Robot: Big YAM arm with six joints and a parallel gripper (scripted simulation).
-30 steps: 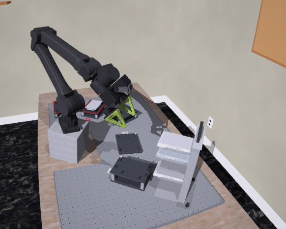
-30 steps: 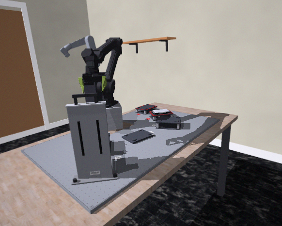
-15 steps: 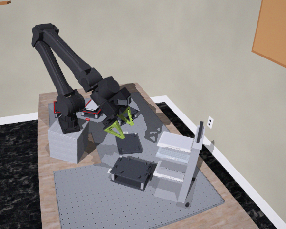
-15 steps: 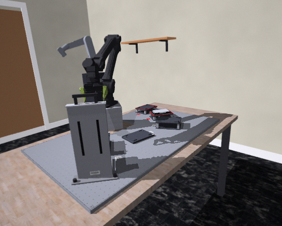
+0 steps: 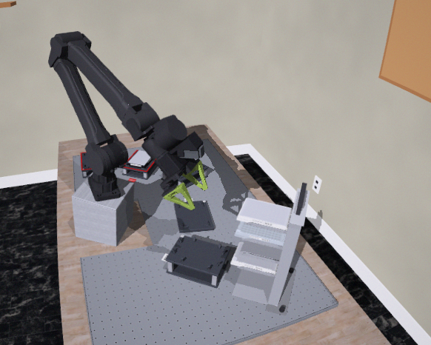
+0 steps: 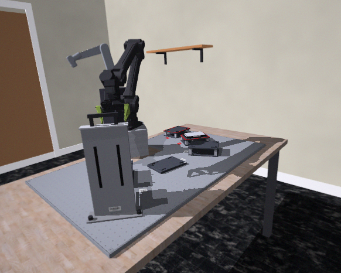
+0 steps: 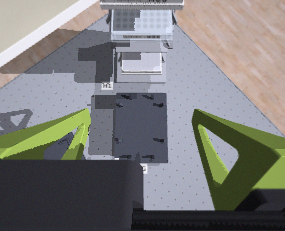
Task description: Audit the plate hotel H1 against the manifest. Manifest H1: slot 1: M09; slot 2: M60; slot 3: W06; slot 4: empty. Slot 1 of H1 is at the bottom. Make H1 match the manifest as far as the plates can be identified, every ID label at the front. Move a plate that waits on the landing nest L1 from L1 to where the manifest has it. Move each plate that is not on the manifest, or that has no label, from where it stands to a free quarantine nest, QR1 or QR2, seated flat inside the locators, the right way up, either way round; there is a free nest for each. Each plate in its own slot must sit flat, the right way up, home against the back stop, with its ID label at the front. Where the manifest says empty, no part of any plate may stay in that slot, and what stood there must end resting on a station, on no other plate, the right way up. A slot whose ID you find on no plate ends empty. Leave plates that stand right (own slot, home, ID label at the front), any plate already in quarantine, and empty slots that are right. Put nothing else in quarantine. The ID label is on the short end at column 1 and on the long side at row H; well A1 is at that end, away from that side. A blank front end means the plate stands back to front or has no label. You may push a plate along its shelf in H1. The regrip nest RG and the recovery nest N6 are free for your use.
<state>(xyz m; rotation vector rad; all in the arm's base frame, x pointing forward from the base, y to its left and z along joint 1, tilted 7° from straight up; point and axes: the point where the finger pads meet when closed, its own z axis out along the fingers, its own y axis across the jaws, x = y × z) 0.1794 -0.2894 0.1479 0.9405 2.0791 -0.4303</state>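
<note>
Right now the clear plate is 120 mm ahead of my hand, 140 mm to the right of it and 60 mm below it. The rest, counted from my hand: hotel back panel (170 mm ahead, 200 mm to the right, 110 mm below); h1 tag (160 mm ahead, 30 mm to the right, 270 mm below).
</note>
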